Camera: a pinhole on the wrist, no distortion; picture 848 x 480 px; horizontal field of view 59.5 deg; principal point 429.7 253.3 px. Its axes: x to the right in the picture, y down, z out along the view. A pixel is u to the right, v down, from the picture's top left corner.
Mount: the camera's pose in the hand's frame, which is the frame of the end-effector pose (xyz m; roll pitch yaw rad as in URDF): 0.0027 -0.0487 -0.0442 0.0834 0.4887 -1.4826
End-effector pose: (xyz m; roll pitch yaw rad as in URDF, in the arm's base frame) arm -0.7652 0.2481 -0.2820 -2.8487 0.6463 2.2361
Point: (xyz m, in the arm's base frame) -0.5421 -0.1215 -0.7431
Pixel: outside the picture
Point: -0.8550 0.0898 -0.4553
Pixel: 236.8 432.7
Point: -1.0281 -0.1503 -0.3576
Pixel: 668.7 135.8
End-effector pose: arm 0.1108 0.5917 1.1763 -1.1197 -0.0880 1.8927
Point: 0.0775 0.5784 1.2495
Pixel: 47.6 327.1
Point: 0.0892 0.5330 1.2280
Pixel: outside the picture
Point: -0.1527 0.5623 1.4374
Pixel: 196.0 454.2
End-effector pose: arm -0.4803 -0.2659 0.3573 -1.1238 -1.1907 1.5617
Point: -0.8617 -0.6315 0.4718
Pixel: 237.6 254.4
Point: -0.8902 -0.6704 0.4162
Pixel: 224.6 173.3
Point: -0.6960 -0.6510 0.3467
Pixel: 367.5 21.5
